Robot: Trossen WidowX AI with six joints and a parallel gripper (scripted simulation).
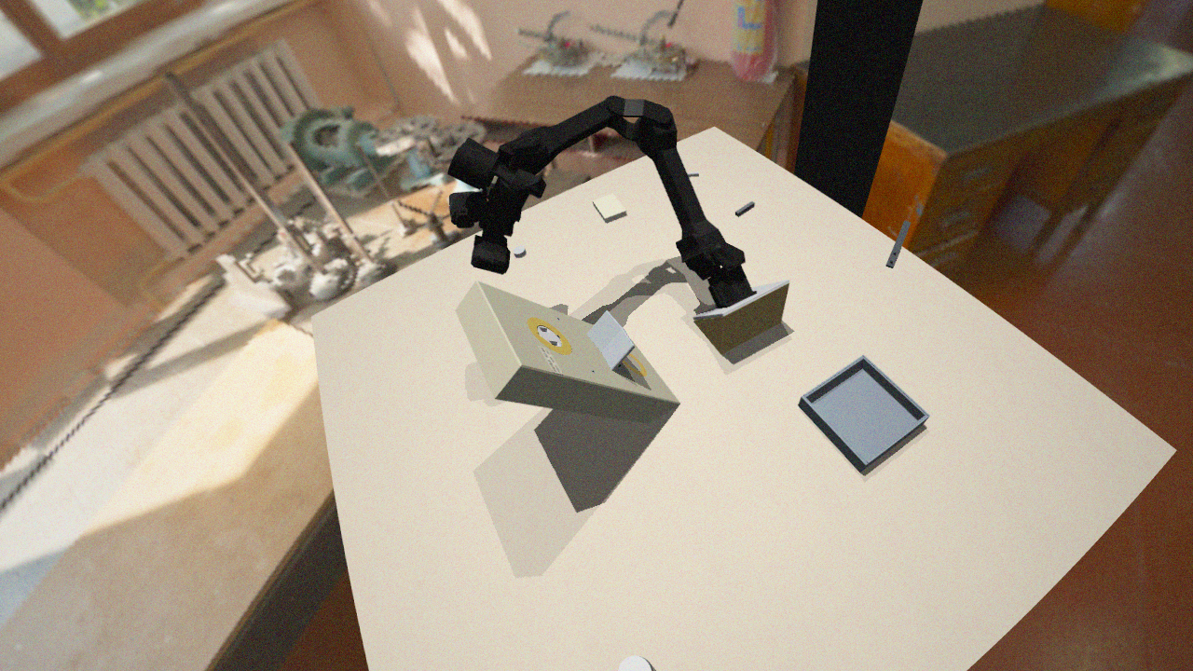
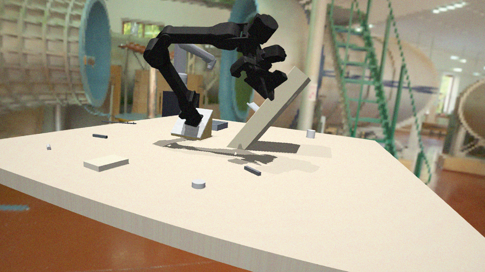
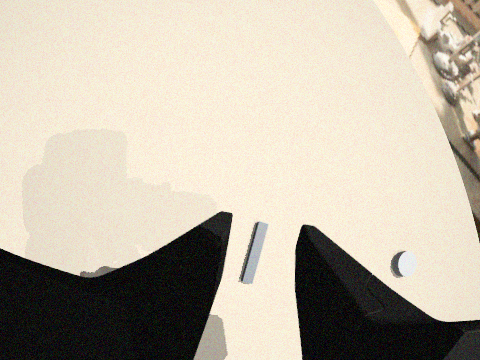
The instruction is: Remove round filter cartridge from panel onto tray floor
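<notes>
Now: the round filter cartridge 5 cm behind my gripper tip, 29 cm to the left of it and 2 cm above it. From my gripper tip the other things lie so: grey tray (50 cm behind, 52 cm to the left, 19 cm below); then grey service panel (9 cm behind, 28 cm to the left, 5 cm below); then flat cream block (33 cm behind, 24 cm to the right, 19 cm below).
</notes>
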